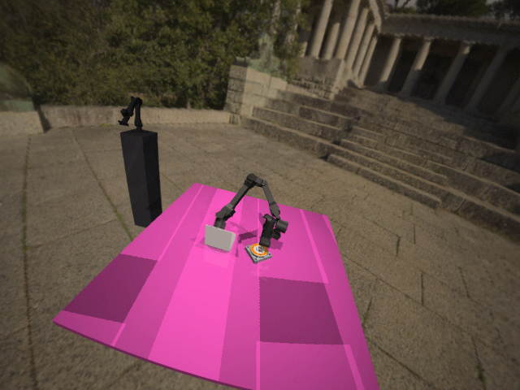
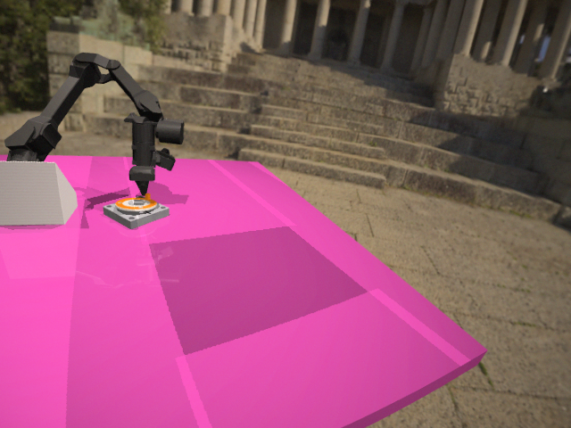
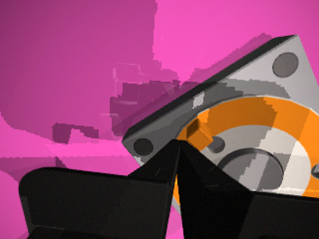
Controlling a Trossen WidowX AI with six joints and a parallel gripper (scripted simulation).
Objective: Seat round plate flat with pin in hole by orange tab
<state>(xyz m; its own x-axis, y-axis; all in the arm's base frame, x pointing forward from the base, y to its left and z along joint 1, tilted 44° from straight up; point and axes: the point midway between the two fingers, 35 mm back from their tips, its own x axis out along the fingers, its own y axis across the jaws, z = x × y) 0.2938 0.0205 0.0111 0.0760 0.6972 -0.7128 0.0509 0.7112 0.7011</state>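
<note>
The grey square base lies 20 mm behind my gripper tip, 50 mm to the right of it and 20 mm below it.
</note>
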